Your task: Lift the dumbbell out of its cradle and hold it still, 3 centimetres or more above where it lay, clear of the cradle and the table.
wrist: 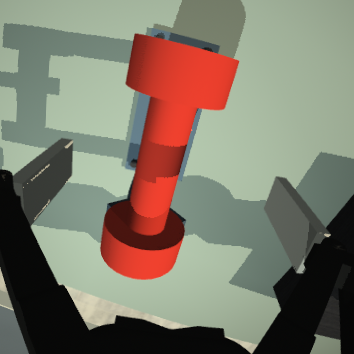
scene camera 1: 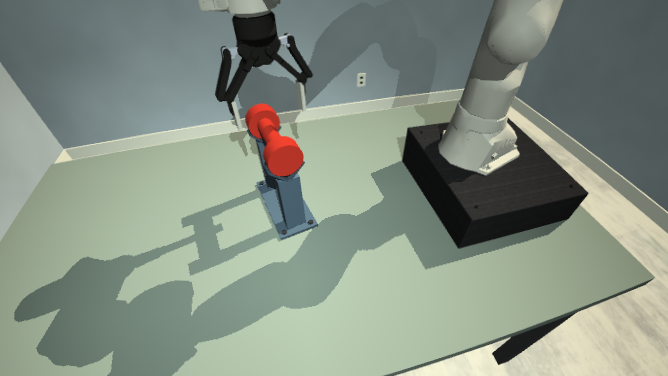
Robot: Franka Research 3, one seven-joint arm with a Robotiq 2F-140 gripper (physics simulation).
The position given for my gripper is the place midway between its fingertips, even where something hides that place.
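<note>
There is a red dumbbell (scene camera 1: pixel 282 155) here, and the wrist view has the dumbbell (wrist: pixel 141 237) as well. I also see a blue-grey cradle (scene camera 1: pixel 282 195); looking from the wrist, I find the cradle (wrist: pixel 142 101) again. As for my own gripper (scene camera 1: pixel 271 117), it is visible to me, and the wrist view also has my gripper (wrist: pixel 173 175).
</note>
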